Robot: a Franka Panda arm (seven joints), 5 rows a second.
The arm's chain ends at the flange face. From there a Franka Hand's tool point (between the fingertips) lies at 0.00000 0.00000 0.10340 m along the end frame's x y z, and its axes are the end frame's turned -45 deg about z.
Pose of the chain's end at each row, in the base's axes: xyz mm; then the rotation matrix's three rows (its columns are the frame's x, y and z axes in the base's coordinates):
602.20 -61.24 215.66; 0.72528 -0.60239 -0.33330; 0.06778 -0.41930 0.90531; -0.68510 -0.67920 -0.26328
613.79 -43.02 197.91; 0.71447 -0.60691 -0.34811; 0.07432 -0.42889 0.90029; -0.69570 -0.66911 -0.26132
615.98 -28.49 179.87; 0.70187 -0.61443 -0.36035; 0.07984 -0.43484 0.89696; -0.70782 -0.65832 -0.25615
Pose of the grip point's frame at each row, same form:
567.74 32.37 188.44; 0.93880 0.08690 -0.33330; 0.34442 -0.24856 0.90531; -0.00417 -0.96471 -0.26328
577.80 50.07 170.89; 0.93436 0.07606 -0.34811; 0.35582 -0.25072 0.90029; -0.01880 -0.96507 -0.26132
578.72 64.26 153.38; 0.93076 0.06183 -0.36035; 0.36393 -0.25102 0.89696; -0.03500 -0.96601 -0.25615

